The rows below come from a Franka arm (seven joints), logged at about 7 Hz.
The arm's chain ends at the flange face. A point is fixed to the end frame.
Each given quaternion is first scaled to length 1.
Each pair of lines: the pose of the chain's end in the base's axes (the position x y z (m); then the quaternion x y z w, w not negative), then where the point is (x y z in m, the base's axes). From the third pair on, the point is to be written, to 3 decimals.
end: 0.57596 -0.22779 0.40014 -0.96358 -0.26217 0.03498 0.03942
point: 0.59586 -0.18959 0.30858
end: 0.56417 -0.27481 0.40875 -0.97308 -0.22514 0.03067 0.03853
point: 0.58752 -0.23852 0.31723
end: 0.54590 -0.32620 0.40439 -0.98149 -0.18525 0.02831 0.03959
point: 0.572 -0.292 0.313
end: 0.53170 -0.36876 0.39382 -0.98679 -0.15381 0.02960 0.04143
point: 0.560 -0.336 0.302
